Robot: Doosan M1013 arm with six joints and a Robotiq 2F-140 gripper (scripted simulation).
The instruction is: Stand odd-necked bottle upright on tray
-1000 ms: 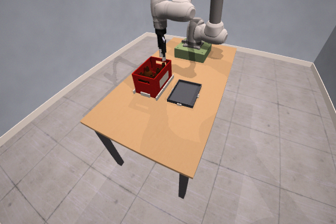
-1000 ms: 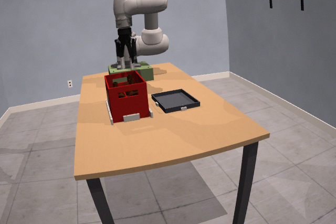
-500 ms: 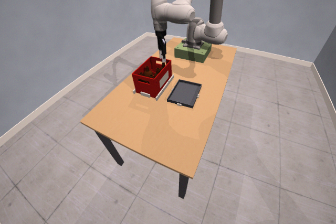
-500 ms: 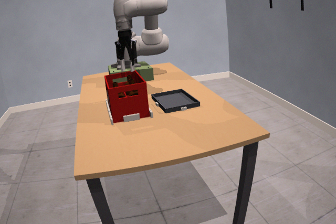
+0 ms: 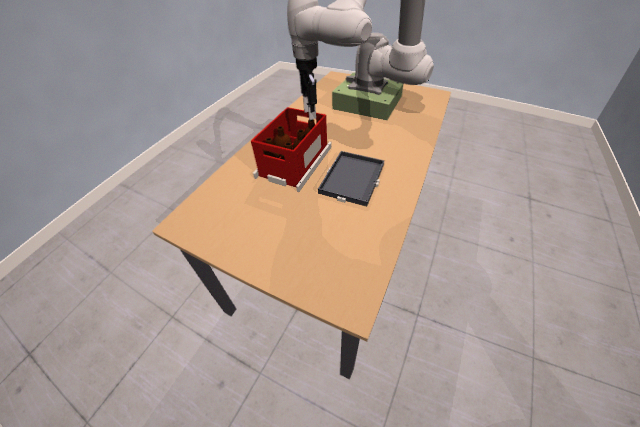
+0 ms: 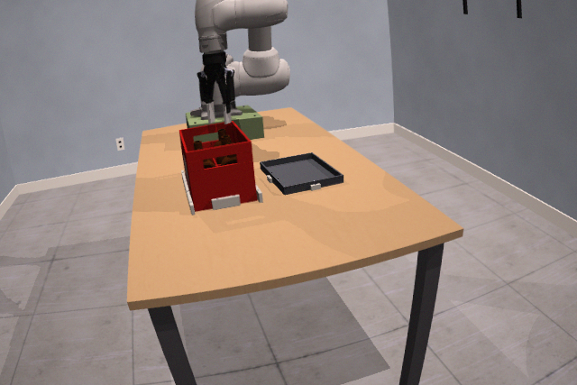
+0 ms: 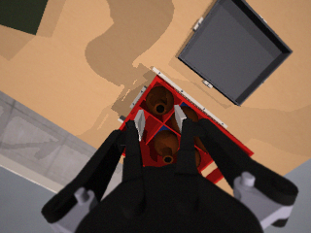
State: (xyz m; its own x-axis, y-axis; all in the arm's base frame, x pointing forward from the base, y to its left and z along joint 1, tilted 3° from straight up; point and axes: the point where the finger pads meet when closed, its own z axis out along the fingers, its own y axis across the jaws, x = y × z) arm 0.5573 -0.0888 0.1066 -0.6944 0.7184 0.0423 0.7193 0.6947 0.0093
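My gripper is now 9 cm short of the red crate, 4 cm to the left of it and 13 cm above it. Also, from my hand: dark grey tray: 10 cm ahead, 22 cm to the left, 20 cm below; glass bottle: 18 cm ahead, 9 cm to the right, 13 cm below.
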